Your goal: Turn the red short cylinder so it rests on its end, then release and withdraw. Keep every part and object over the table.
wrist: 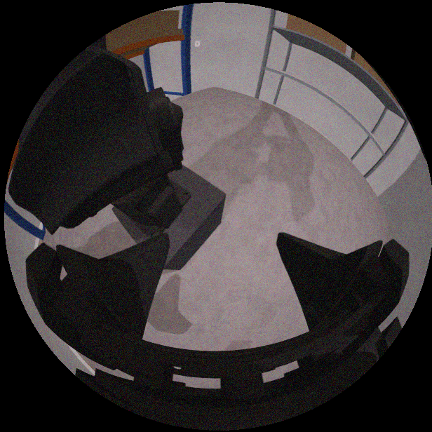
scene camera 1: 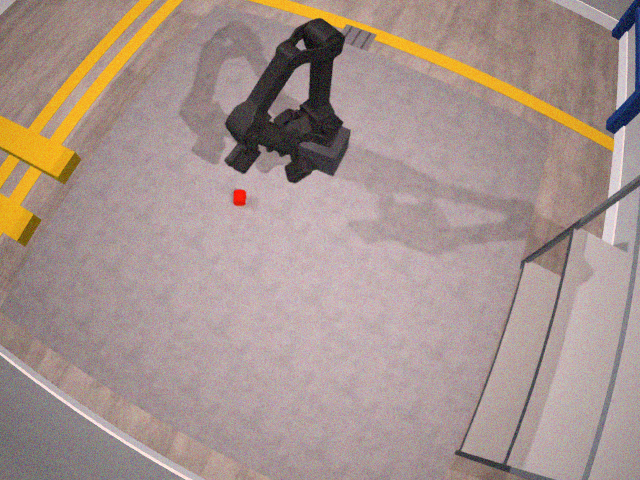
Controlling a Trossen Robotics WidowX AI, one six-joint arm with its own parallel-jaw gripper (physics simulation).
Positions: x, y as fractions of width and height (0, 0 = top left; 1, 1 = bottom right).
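Scene:
You'd find my gripper in the wrist view (0.52, 0.55), and it's there in scene camera 1 (0.49, 0.32) as well.

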